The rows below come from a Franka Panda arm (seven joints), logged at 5 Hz.
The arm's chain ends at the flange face. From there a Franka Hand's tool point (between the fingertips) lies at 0.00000 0.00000 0.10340 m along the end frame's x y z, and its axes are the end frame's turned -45 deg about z.
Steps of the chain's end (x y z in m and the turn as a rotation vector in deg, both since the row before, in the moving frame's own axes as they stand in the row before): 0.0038 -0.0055 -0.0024 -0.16 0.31 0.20; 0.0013 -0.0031 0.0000 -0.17 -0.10 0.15; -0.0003 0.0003 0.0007 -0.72 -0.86 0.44; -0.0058 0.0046 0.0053 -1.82 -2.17 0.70; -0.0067 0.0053 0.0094 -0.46 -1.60 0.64; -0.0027 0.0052 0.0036 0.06 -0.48 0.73
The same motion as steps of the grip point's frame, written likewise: 0.0068 -0.0006 -0.0024 -0.33 0.11 0.20; 0.0028 -0.0012 0.0000 -0.05 -0.19 0.15; -0.0024 -0.0002 0.0007 0.10 -1.12 0.44; -0.0124 -0.0013 0.0052 0.25 -2.82 0.70; -0.0111 -0.0025 0.0094 0.81 -1.46 0.64; -0.0061 0.0011 0.0036 0.38 -0.30 0.73
